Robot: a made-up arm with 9 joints. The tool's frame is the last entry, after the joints.
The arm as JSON. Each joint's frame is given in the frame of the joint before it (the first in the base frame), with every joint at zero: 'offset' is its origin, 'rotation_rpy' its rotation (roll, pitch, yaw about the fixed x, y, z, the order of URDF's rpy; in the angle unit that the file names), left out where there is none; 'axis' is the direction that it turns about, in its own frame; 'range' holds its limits. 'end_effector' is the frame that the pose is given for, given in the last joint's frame.
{
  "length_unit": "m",
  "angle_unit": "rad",
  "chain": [
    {
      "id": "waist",
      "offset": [
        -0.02,
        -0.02,
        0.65
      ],
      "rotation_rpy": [
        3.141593,
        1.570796,
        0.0
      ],
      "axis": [
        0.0,
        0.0,
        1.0
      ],
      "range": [
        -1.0,
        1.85
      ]
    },
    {
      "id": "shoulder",
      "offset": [
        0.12,
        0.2,
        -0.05
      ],
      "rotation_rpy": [
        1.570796,
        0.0,
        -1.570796
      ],
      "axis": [
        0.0,
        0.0,
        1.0
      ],
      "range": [
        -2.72,
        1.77
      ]
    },
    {
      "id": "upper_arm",
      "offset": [
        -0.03,
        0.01,
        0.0
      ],
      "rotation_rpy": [
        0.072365,
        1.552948,
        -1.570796
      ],
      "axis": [
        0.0,
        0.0,
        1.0
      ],
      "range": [
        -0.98,
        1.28
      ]
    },
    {
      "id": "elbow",
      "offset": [
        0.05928,
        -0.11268,
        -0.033
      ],
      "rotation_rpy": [
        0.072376,
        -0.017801,
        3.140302
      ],
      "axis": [
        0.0,
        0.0,
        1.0
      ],
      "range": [
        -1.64,
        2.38
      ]
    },
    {
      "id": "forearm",
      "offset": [
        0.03,
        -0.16,
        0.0
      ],
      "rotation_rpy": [
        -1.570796,
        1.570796,
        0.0
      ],
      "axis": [
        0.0,
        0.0,
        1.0
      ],
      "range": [
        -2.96,
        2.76
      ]
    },
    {
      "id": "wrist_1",
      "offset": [
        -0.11,
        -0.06,
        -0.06
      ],
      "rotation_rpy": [
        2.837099,
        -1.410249,
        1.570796
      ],
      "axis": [
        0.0,
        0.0,
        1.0
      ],
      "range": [
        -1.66,
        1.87
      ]
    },
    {
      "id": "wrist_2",
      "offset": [
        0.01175,
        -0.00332,
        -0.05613
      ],
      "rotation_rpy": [
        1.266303,
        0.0,
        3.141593
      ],
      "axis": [
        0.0,
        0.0,
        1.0
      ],
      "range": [
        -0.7,
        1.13
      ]
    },
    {
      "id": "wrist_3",
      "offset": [
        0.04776,
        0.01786,
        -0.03
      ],
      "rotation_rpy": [
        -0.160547,
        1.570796,
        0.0
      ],
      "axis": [
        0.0,
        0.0,
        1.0
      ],
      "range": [
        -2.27,
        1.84
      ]
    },
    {
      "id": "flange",
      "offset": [
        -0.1,
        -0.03,
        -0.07
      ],
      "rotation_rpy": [
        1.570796,
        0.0,
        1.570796
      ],
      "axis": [
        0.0,
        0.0,
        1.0
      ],
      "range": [
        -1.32,
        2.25
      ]
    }
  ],
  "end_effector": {
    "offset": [
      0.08,
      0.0,
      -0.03
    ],
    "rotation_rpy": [
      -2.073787,
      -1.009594,
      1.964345
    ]
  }
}
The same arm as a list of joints. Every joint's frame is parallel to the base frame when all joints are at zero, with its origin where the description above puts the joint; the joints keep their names.
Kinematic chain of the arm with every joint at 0, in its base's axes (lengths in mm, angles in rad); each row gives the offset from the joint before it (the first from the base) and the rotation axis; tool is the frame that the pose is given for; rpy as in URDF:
waist: xyz -20 -20 650 axis -x
shoulder: xyz 50 -200 -120 axis +z
upper_arm: xyz -10 -30 0 axis 0.997224 -0.072302 0.0178
elbow: xyz -40 -110 -60 axis +x
forearm: xyz 0 160 30 axis -y
wrist_1: xyz 110 60 60 axis -0.29981 0.152505 -0.941731
wrist_2: xyz 20 -20 50 axis -x
wrist_3: xyz 30 50 -10 axis +y
flange: xyz -100 -70 30 axis +x
tool: xyz -30 0 -80 rpy -0.165 -0.2055 0.526
Joint limits (rad, base to tool): -1..1.85 -2.72..1.77 -0.98..1.28 -1.64..2.38 -2.96..2.76 -1.66..1.87 -0.7..1.13 -2.27..1.84 -1.32..2.25

